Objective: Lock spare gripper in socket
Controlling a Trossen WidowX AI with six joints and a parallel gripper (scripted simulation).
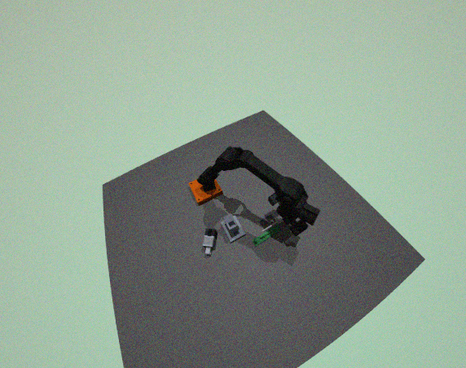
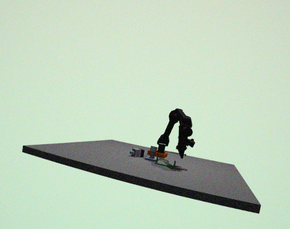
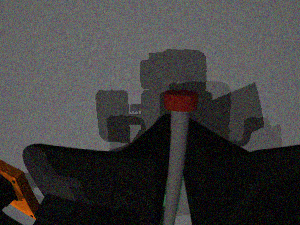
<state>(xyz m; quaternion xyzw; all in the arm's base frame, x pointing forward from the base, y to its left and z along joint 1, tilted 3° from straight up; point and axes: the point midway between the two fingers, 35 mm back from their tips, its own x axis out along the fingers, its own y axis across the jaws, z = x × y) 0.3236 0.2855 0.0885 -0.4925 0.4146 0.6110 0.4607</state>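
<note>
Now: the green rest 100 mm to the right of my gripper tip, 50 mm below it and 30 mm ahead of it. The rest, counted from my gripper tip: grey mount: 230 mm to the right, 50 mm behind, 20 mm below; then spare gripper: 350 mm to the right, 40 mm below, 20 mm behind.
</note>
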